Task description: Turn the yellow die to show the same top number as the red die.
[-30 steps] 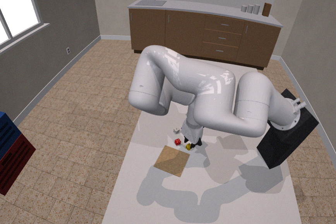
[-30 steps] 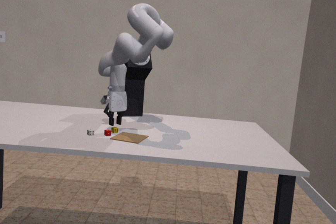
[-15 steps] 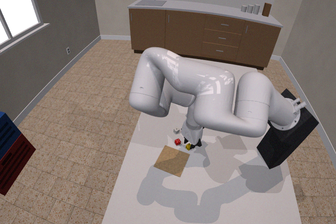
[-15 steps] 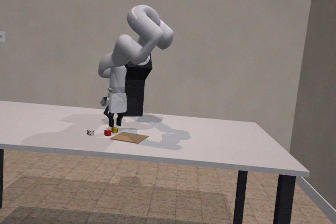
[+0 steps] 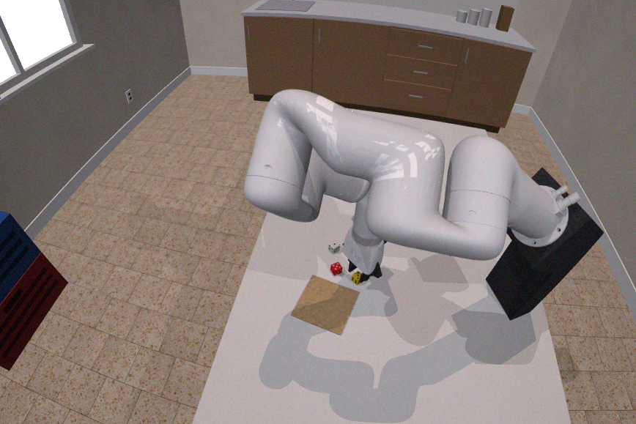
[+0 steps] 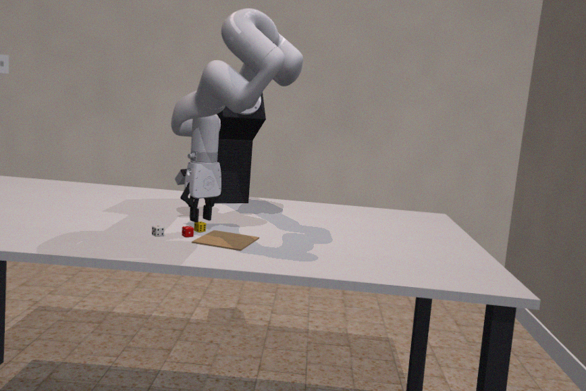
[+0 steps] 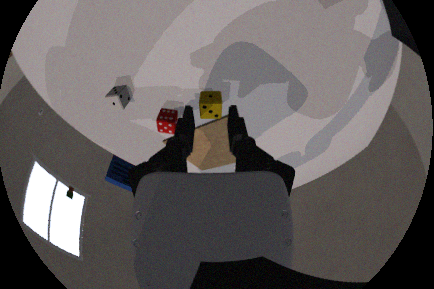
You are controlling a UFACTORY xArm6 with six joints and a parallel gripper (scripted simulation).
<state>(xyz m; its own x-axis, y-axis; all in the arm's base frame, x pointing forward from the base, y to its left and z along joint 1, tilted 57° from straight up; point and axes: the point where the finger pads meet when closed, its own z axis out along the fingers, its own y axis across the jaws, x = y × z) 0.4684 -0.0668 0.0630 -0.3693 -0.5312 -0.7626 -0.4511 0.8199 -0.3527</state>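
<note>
Now: hand 40 mm above the yellow die. From my hand the other things lie so: red die: 60 mm ahead, 40 mm below, 20 mm to the right; mat: 90 mm to the left, 70 mm ahead, 50 mm below; white die: 100 mm to the right, 80 mm ahead, 40 mm below.
</note>
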